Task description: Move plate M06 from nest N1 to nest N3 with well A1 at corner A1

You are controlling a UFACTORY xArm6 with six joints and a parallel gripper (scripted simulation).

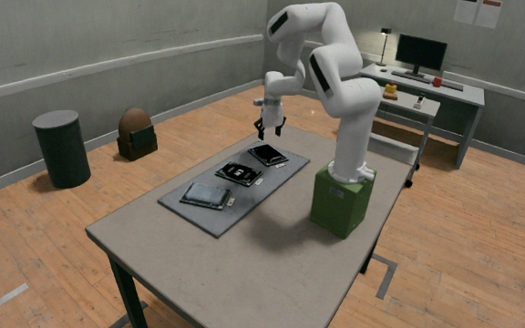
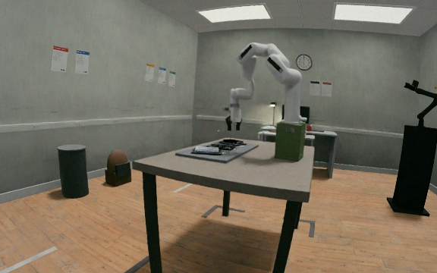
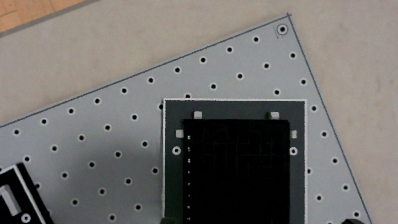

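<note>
Now: hand 9 cm above the dark plate.
</note>
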